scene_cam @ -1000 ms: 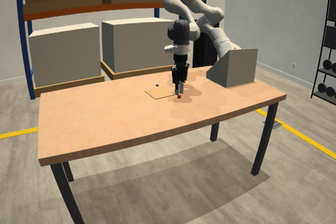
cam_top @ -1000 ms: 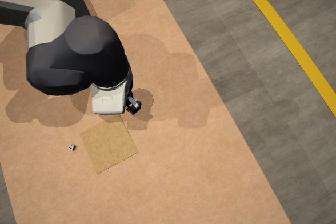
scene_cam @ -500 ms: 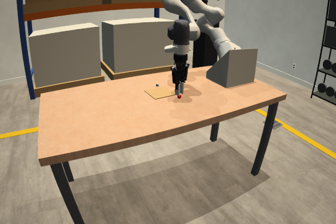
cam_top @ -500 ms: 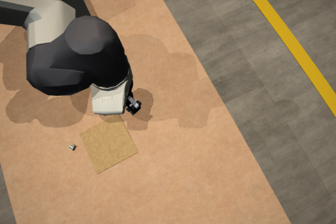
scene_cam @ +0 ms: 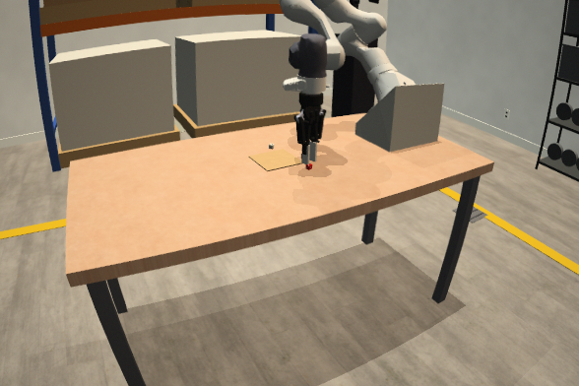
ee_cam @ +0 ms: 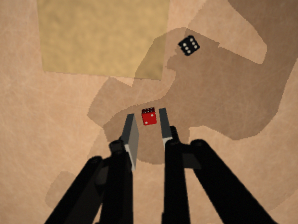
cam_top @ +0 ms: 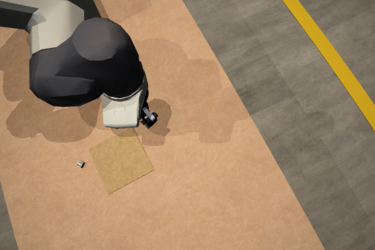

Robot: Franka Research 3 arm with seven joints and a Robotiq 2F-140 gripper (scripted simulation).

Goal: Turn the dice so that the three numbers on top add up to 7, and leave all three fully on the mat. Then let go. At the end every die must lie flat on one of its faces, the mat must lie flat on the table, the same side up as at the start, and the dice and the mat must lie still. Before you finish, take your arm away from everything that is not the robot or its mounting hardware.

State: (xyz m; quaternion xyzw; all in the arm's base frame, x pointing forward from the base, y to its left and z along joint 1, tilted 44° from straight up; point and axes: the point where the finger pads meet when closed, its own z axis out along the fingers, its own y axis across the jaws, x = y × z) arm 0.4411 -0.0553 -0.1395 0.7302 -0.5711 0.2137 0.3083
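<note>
My hand is 50 mm above the red die. The rest, counted from my hand: black die (40 mm behind, 90 mm to the right, 50 mm below); tan mat (60 mm ahead, 120 mm to the right, 50 mm below); white die (20 mm ahead, 220 mm to the right, 50 mm below).
</note>
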